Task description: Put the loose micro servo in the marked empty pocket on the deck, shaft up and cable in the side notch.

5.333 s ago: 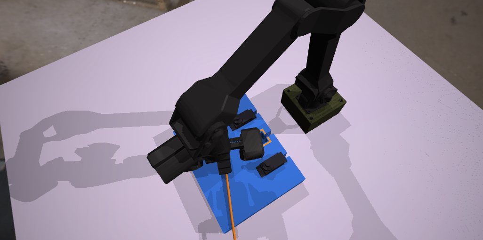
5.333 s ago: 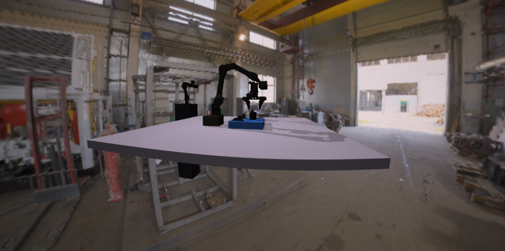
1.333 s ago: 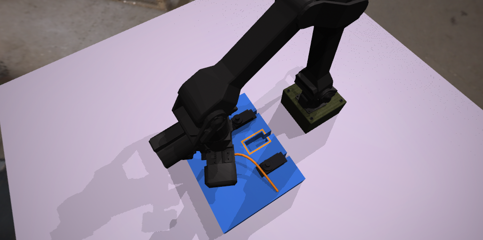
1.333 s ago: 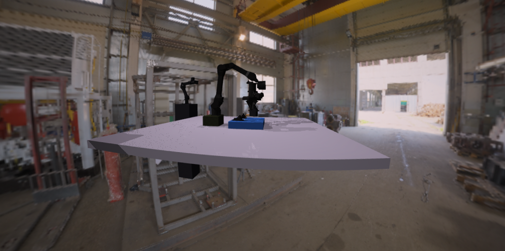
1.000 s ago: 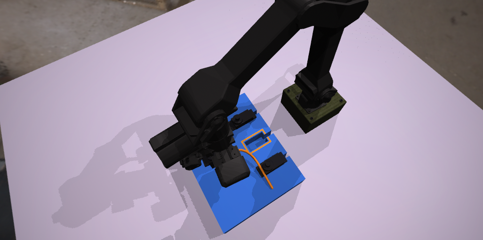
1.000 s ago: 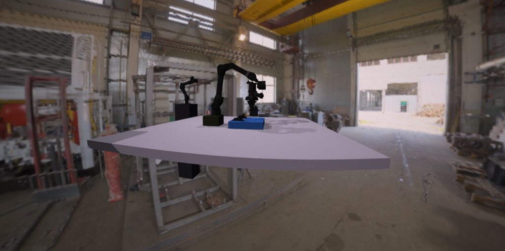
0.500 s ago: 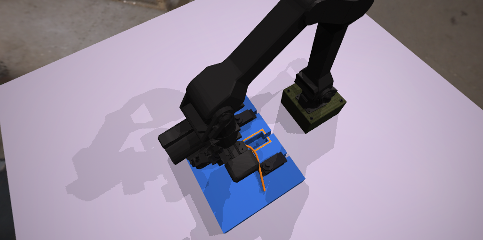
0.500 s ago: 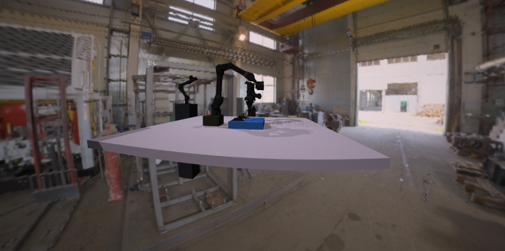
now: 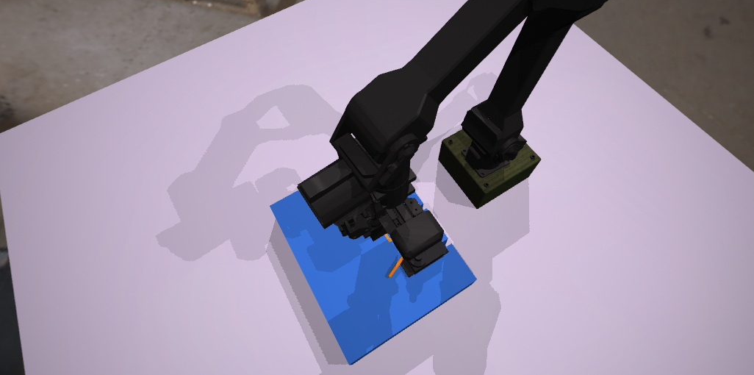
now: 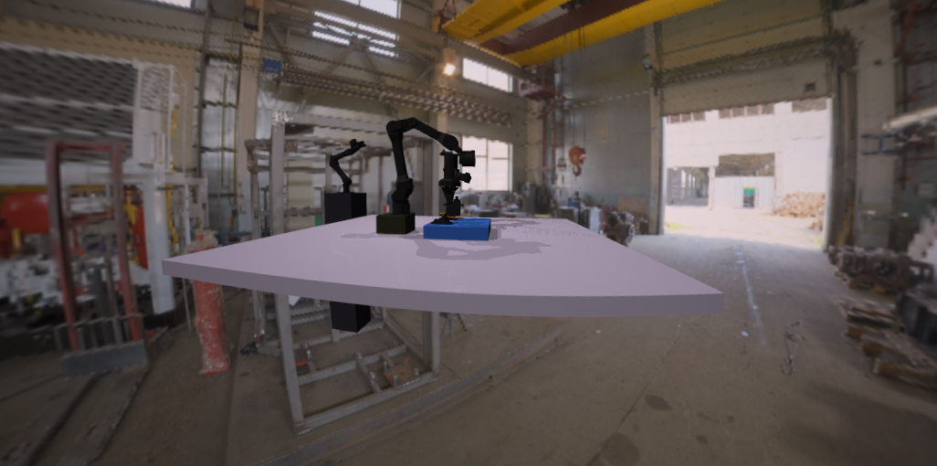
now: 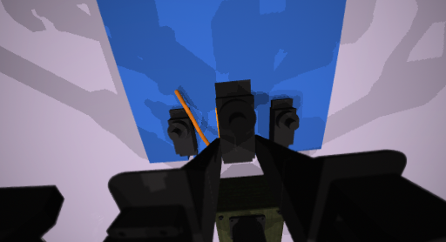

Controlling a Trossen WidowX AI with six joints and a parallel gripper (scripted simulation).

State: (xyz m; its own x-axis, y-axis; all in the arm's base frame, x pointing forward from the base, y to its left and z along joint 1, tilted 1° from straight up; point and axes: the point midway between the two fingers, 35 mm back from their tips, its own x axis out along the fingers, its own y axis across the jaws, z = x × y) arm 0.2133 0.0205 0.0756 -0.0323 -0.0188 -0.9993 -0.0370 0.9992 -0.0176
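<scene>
The blue deck is 100 mm below my gripper tip and 90 mm ahead of it.
</scene>
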